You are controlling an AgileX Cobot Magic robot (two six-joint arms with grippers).
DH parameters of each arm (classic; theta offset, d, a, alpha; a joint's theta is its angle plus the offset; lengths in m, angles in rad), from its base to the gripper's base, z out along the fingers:
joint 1: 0 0.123 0 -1.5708
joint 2: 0.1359 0 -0.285 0
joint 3: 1.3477 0 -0.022 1.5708
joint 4: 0 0.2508 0 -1.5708
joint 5: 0 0 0.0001 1.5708
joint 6: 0 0.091 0 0
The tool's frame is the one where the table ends.
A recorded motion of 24 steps. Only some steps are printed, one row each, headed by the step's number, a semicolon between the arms.
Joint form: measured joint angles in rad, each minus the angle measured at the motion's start. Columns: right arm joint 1, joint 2, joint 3, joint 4, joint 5, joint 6; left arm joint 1, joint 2, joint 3, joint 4, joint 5, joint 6.
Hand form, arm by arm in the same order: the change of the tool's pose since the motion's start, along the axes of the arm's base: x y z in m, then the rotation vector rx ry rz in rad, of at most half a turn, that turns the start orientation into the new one. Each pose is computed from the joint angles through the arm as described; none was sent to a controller.
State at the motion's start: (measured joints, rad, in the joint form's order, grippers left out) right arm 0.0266 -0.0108 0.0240 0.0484 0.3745 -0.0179; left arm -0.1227 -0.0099 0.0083 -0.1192 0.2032 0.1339
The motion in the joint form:
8: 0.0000 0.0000 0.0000 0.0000 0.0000 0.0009; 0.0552 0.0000 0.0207 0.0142 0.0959 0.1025
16: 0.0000 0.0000 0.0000 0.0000 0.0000 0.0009; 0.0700 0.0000 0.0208 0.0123 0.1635 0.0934
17: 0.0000 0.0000 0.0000 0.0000 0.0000 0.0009; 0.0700 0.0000 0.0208 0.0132 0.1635 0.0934
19: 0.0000 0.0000 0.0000 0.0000 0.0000 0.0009; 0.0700 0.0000 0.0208 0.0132 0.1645 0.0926
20: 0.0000 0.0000 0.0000 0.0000 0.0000 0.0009; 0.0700 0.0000 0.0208 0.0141 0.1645 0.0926
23: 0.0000 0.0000 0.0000 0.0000 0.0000 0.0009; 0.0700 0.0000 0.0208 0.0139 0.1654 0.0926
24: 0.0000 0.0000 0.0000 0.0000 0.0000 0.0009; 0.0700 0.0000 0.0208 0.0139 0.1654 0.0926
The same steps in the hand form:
8: 0.0000 0.0000 0.0000 0.0009 0.0000 -0.0003; -0.0006 0.0025 -0.0156 0.1262 0.1015 0.0280
16: 0.0000 0.0000 0.0000 0.0009 0.0000 -0.0003; -0.0022 0.0027 -0.0215 0.1206 0.1703 0.0333
17: 0.0000 0.0000 0.0000 0.0009 0.0000 -0.0003; -0.0022 0.0027 -0.0215 0.1215 0.1702 0.0334
19: 0.0000 0.0000 0.0000 0.0009 0.0000 -0.0003; -0.0022 0.0027 -0.0216 0.1208 0.1713 0.0335
20: 0.0000 0.0000 0.0000 0.0009 0.0000 -0.0003; -0.0022 0.0027 -0.0216 0.1217 0.1712 0.0336
23: 0.0000 0.0000 0.0000 0.0009 0.0000 -0.0003; -0.0022 0.0027 -0.0217 0.1216 0.1721 0.0334
24: 0.0000 0.0000 0.0000 0.0009 0.0000 -0.0003; -0.0022 0.0027 -0.0217 0.1216 0.1721 0.0334

